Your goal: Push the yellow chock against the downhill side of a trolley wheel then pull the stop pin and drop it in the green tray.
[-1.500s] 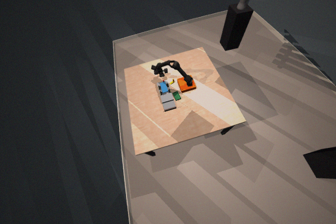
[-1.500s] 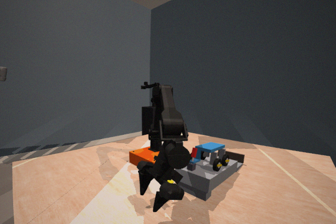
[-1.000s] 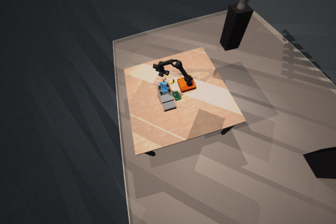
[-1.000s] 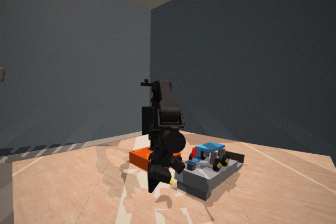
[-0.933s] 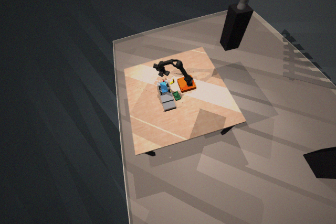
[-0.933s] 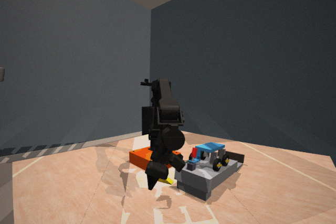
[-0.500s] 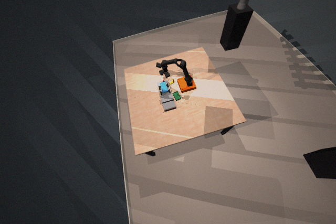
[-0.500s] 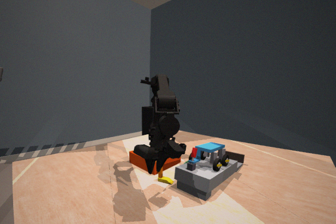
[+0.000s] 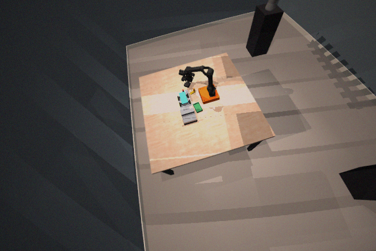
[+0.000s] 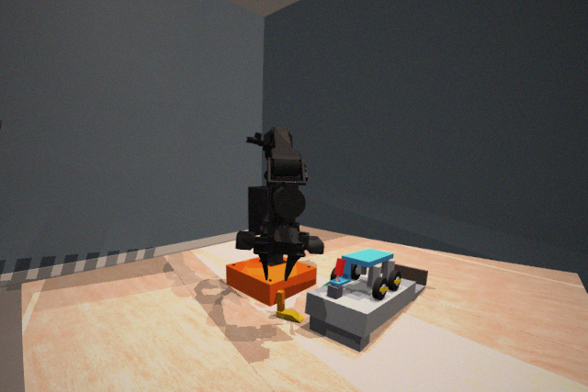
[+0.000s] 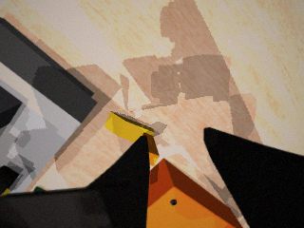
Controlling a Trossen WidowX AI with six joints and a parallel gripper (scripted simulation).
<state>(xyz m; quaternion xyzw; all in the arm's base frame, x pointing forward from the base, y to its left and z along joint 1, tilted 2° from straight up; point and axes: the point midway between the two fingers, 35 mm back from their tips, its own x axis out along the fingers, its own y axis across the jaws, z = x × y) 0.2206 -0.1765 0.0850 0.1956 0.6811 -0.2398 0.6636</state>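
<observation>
My gripper tip is 10 cm above the yellow chock, 5 cm to the right of it and 1 cm past it. The rest, counted from my gripper tip: red-headed stop pin: 10 cm ahead, 9 cm to the left, 1 cm above; blue-topped trolley: 19 cm to the left, 12 cm ahead; grey ramp: 19 cm to the left, 12 cm ahead, 7 cm below.
</observation>
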